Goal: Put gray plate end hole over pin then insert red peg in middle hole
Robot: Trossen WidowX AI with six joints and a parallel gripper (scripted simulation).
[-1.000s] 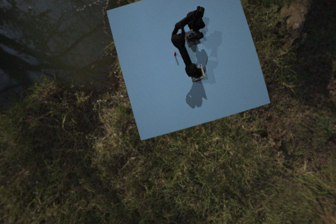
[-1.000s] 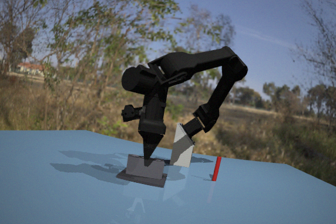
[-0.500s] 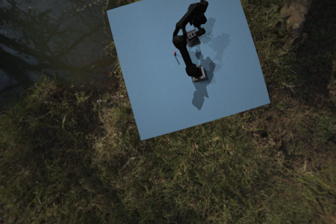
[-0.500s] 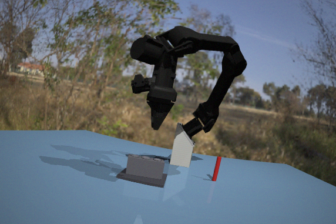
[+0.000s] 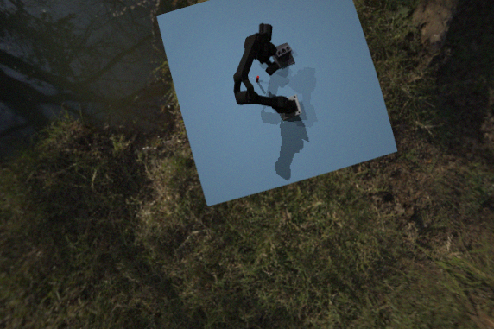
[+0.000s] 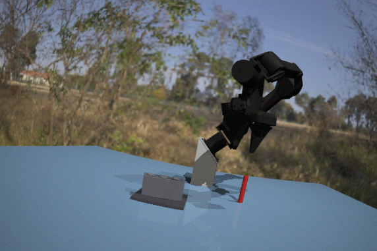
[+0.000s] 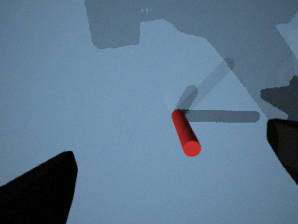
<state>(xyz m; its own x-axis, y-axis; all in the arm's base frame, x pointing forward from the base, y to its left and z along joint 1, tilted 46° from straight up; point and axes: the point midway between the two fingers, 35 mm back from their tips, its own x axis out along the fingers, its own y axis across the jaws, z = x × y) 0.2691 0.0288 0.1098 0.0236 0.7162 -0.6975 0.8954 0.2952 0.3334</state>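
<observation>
Right now the red peg is 11 cm below my gripper tip, 4 cm behind it and 3 cm to the left of it. Also, from my gripper tip: gray plate (17 cm to the right, 10 cm below, 9 cm ahead); dark base (16 cm to the right, 14 cm below, 8 cm ahead).
</observation>
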